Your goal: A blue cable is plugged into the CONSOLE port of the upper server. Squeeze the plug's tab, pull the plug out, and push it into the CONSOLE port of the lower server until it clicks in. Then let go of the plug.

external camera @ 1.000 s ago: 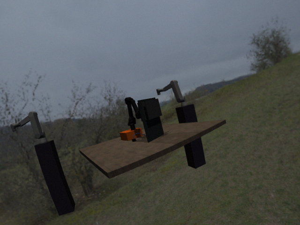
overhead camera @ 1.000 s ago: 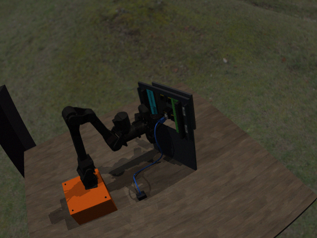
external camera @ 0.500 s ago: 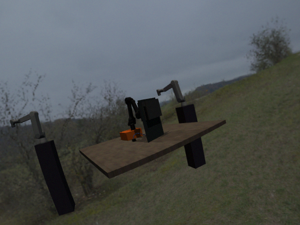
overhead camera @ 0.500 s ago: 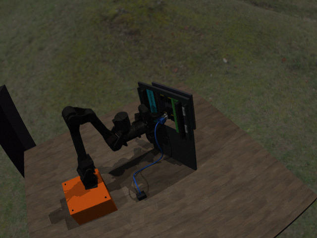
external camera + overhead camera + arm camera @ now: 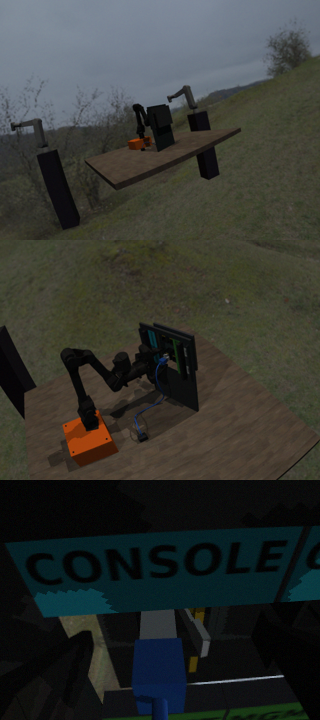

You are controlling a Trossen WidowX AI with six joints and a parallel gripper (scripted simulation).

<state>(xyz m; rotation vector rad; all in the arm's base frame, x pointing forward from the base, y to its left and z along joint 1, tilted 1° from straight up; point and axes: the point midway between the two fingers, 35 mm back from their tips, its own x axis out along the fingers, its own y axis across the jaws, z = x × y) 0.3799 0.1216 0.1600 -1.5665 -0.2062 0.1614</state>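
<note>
Now: gripper tip 1 cm short of the blue plug. The rest, counted from my gripper tip: black anchor block 25 cm below, 20 cm to the right, 20 cm behind.
</note>
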